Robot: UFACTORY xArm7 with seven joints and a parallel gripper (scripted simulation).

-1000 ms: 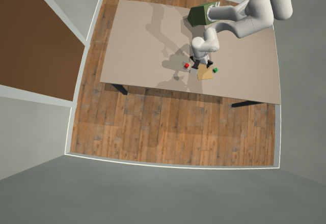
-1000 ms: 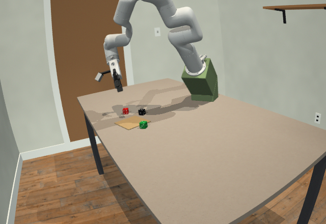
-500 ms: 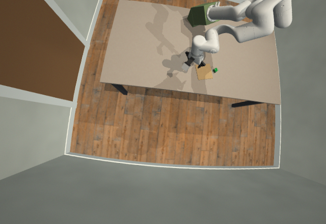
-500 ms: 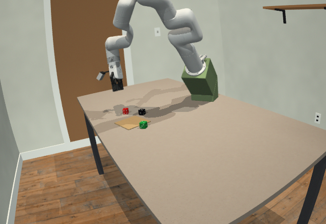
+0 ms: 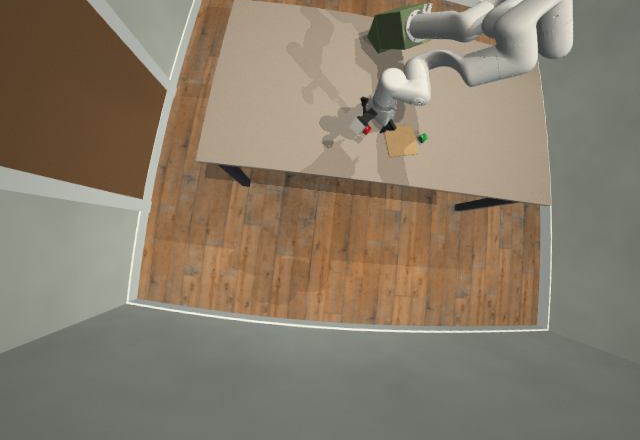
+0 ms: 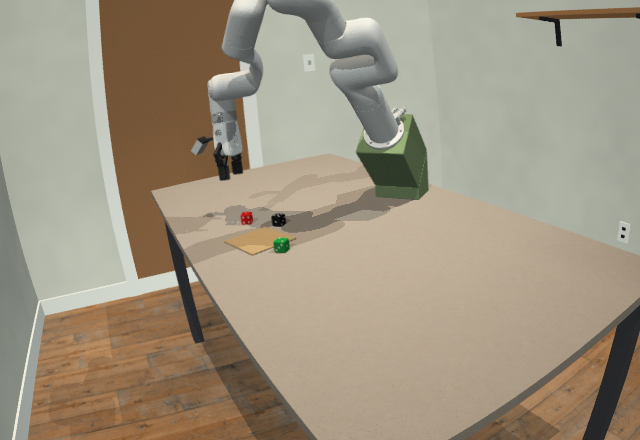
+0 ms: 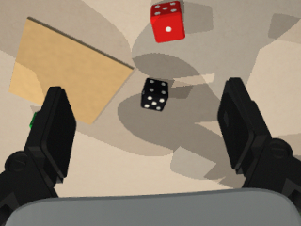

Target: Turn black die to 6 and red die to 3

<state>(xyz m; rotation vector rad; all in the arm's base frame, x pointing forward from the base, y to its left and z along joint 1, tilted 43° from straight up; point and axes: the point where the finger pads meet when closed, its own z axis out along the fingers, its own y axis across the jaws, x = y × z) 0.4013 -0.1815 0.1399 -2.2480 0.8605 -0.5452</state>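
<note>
Now: hand 14 cm above the red die and 3 cm past it. From my hand the other things lie so: tan mat: 17 cm to the left, 15 cm below, 2 cm behind; black die: 14 cm below, 11 cm behind, 7 cm to the left; green die: 27 cm to the left, 14 cm below, 6 cm behind.
</note>
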